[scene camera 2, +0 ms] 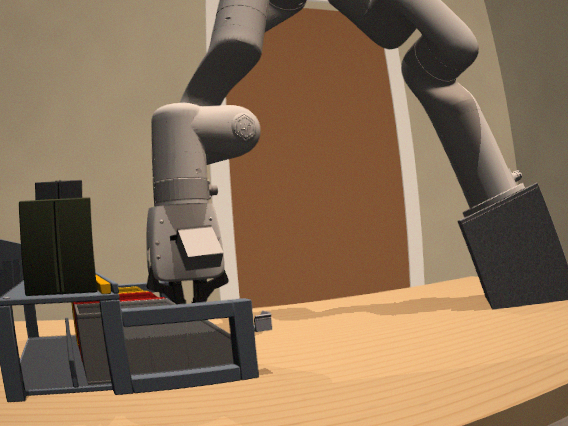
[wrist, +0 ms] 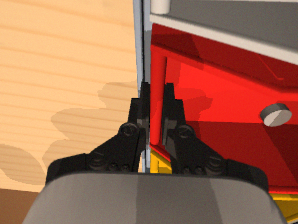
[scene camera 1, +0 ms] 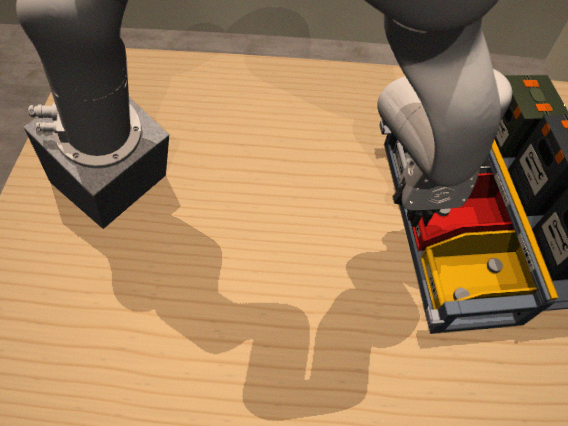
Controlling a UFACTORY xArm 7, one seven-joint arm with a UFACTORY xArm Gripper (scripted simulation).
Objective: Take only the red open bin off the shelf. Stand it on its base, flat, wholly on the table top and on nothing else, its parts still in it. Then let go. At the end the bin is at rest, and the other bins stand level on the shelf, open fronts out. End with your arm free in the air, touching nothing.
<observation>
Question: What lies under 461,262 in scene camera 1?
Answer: A yellow bin.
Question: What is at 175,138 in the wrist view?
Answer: The gripper.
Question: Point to a red open bin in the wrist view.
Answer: At 224,88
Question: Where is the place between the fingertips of the gripper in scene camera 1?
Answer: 417,219
</observation>
